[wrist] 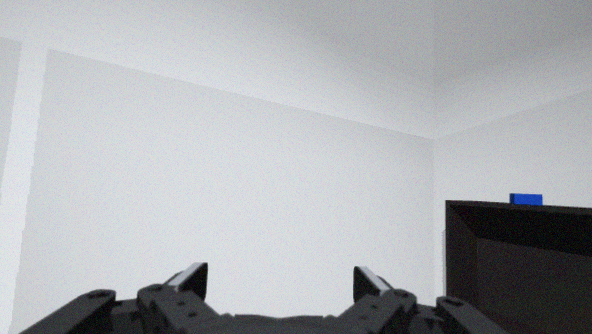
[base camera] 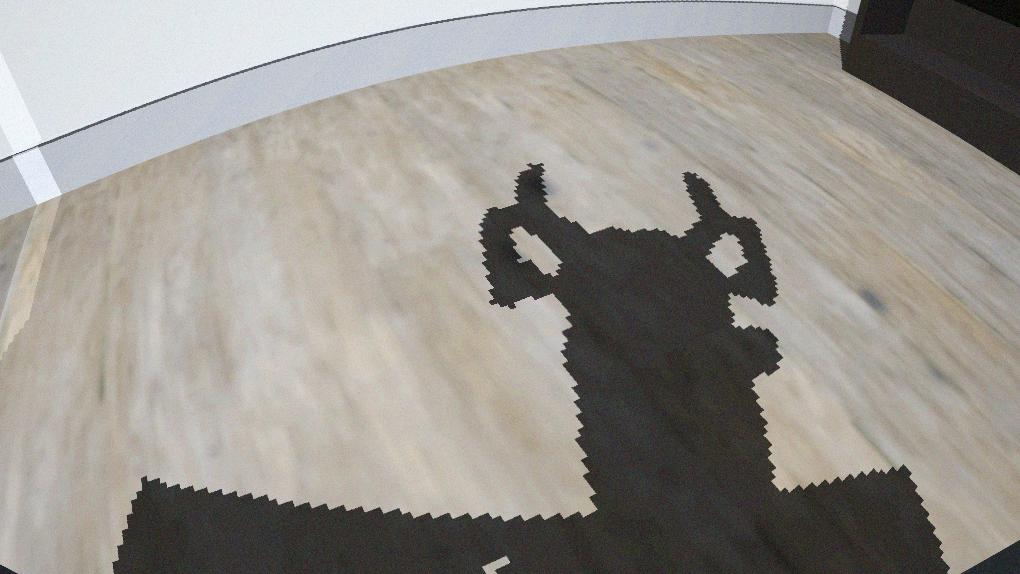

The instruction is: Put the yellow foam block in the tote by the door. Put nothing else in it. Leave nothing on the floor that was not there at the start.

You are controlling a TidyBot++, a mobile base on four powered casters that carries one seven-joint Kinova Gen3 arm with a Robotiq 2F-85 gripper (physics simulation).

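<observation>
My gripper is open, with bare wall showing between its fingertips in the wrist view. It points roughly level toward a white wall. The gripper itself does not show in the base camera view, but its shadow, with two spread fingers, falls on the floor there. The yellow foam block and the tote do not show in either view.
A dark, open-fronted shelf unit stands at the right near the room corner. A small blue block shows at its top. A white wall with a pale baseboard runs behind the wooden floor.
</observation>
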